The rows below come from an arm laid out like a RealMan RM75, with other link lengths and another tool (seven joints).
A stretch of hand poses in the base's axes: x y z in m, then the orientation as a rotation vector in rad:
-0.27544 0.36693 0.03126 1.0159 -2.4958 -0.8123
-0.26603 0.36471 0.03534 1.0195 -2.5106 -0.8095
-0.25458 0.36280 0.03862 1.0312 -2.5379 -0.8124
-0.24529 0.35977 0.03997 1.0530 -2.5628 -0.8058
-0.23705 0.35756 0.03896 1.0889 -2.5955 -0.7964
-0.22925 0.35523 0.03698 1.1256 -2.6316 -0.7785
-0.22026 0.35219 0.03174 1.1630 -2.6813 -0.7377
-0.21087 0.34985 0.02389 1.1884 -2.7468 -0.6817
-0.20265 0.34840 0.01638 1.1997 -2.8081 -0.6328
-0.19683 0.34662 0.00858 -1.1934 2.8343 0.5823
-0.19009 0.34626 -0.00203 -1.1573 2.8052 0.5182
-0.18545 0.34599 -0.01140 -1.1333 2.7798 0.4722
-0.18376 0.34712 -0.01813 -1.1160 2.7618 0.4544
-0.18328 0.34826 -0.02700 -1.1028 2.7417 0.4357
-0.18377 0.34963 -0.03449 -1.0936 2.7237 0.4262
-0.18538 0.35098 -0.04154 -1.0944 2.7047 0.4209
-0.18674 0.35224 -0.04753 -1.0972 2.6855 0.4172
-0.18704 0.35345 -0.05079 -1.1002 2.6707 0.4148
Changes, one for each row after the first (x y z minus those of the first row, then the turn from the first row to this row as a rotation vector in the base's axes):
0.00941 -0.00222 0.00408 0.0001 -0.0138 -0.0046
0.02086 -0.00413 0.00736 0.0072 -0.0415 -0.0121
0.03015 -0.00716 0.00871 0.0099 -0.0723 -0.0116
0.03839 -0.00937 0.00770 0.0149 -0.1164 -0.0074
0.04619 -0.01170 0.00572 0.0149 -0.1639 -0.0033
0.05518 -0.01474 0.00048 0.0019 -0.2237 -0.0019
0.06457 -0.01708 -0.00737 -0.0207 -0.2916 -0.0117
0.07279 -0.01853 -0.01488 -0.0409 -0.3495 -0.0279
0.07861 -0.02031 -0.02268 -0.0623 -0.3924 -0.0420
0.08535 -0.02067 -0.03329 -0.0802 -0.4500 -0.0646
0.08999 -0.02094 -0.04266 -0.0918 -0.4943 -0.0796
0.09168 -0.01981 -0.04939 -0.0926 -0.5197 -0.0914
0.09216 -0.01867 -0.05826 -0.0931 -0.5463 -0.1003
0.09167 -0.01730 -0.06575 -0.0896 -0.5668 -0.1070
0.09006 -0.01595 -0.07280 -0.0834 -0.5846 -0.1068
0.08870 -0.01469 -0.07879 -0.0763 -0.6015 -0.1052
0.08840 -0.01348 -0.08205 -0.0705 -0.6142 -0.1034

